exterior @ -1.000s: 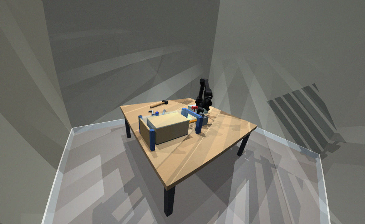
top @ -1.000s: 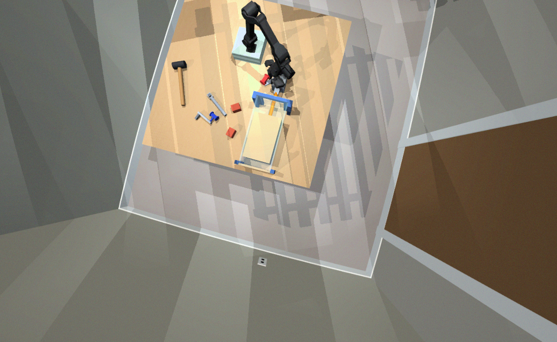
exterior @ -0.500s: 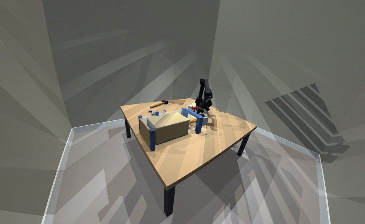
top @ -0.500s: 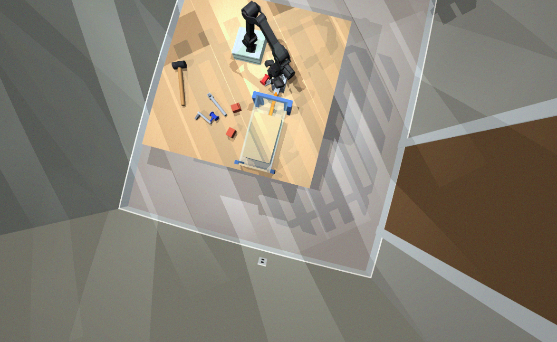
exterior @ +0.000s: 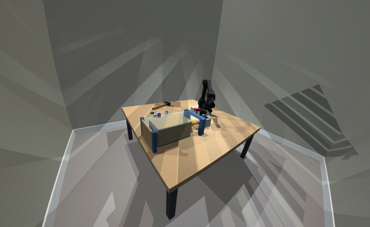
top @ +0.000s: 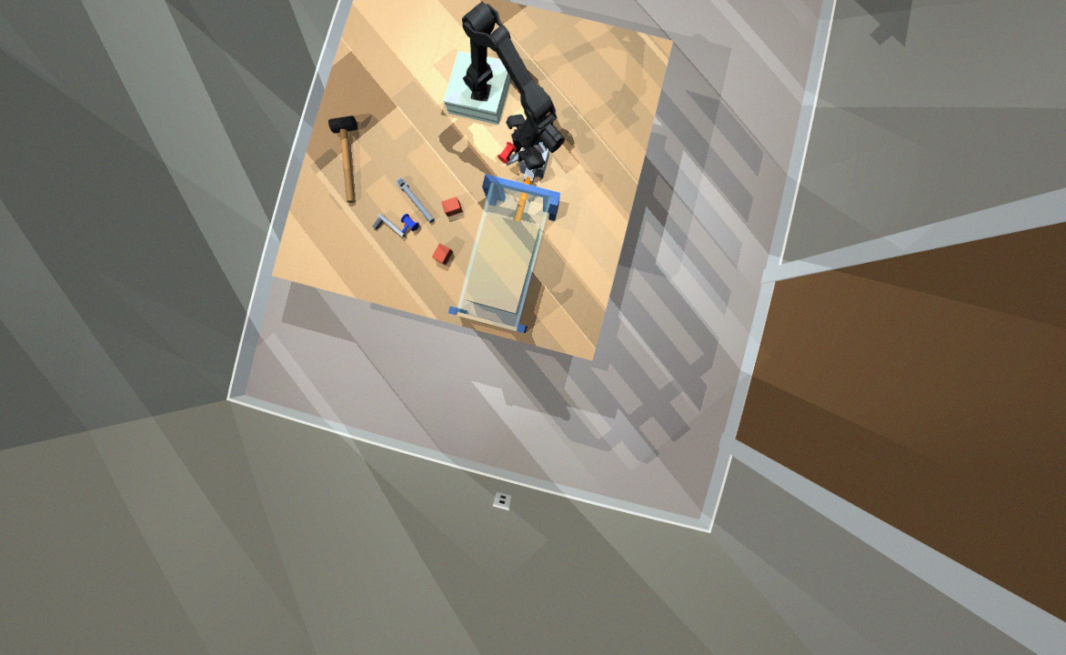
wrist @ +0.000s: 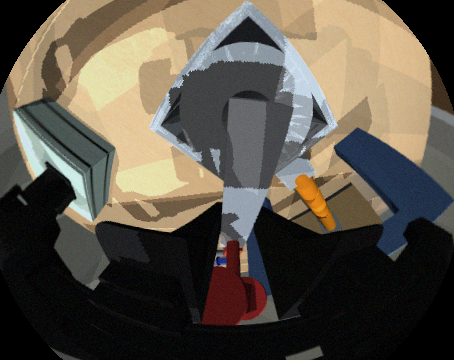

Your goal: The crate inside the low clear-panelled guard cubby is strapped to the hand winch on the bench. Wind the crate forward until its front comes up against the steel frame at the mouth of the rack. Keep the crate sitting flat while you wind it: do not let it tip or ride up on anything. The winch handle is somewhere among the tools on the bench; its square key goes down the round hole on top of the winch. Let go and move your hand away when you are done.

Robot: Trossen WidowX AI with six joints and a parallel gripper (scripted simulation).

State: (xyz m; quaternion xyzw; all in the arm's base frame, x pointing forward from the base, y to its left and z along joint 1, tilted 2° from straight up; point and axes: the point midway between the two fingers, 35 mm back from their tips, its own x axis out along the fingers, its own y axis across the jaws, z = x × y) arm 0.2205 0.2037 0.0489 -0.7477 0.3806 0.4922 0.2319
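My gripper tip is now 5 cm below the red knob, 3 cm to the left of it and 2 cm short of it. Round my gripper tip: orange strap: 5 cm to the left, 4 cm below, 3 cm ahead; then winch handle: 2 cm above; then grey winch: 7 cm below, 5 cm behind, 4 cm to the left.
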